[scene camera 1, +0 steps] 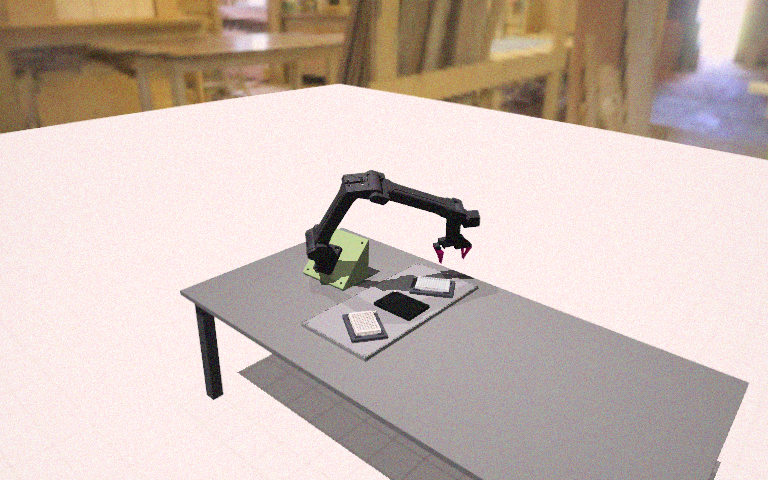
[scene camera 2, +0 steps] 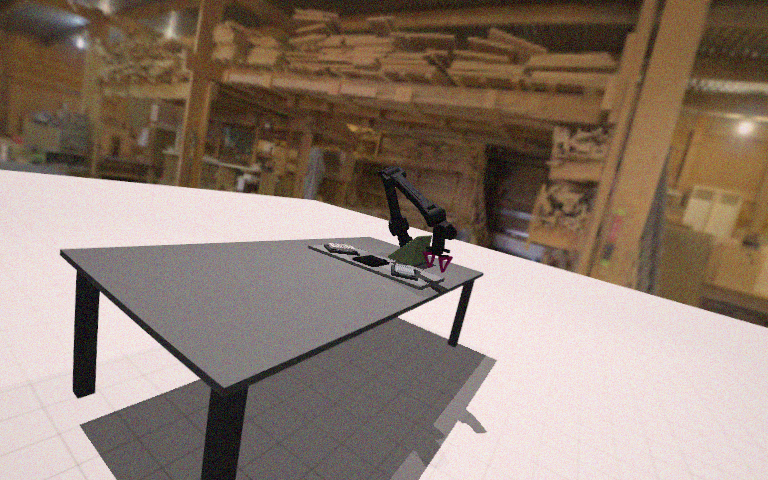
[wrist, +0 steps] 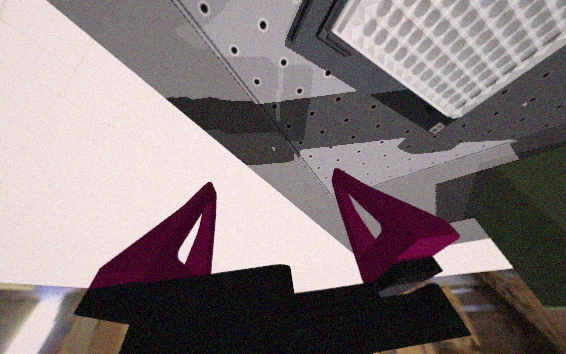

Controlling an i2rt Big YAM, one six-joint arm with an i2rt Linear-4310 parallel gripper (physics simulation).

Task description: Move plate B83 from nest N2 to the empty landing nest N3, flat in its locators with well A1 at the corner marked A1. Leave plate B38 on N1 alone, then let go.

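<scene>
A pale grey-white well plate (scene camera 1: pixel 434 284) (scene camera 2: pixel 405 271) (wrist: pixel 450 45) sits in a dark nest (scene camera 1: pixel 430 293) (wrist: pixel 345 70) at one end of the grey perforated board (scene camera 1: pixel 325 321) (wrist: pixel 295 75). A cream-white well plate (scene camera 1: pixel 363 323) (scene camera 2: pixel 340 247) sits in another dark nest (scene camera 1: pixel 368 338) at the board's other end. The black middle nest (scene camera 1: pixel 400 305) (scene camera 2: pixel 370 260) holds no plate. The plate names, nest names and A1 marks are not readable. My gripper (scene camera 1: pixel 453 259) (scene camera 2: pixel 436 268) (wrist: pixel 274 180) is open and empty, points down, and hangs well above the grey-white plate's end of the board.
The green wedge-shaped arm mount (scene camera 1: pixel 353 257) (scene camera 2: pixel 416 251) (wrist: pixel 525 215) stands on the grey table (scene camera 1: pixel 555 362) (scene camera 2: pixel 237 305) beside the board. The table's edge runs close to the grey-white plate's end of the board. The arm's shadow falls across that end.
</scene>
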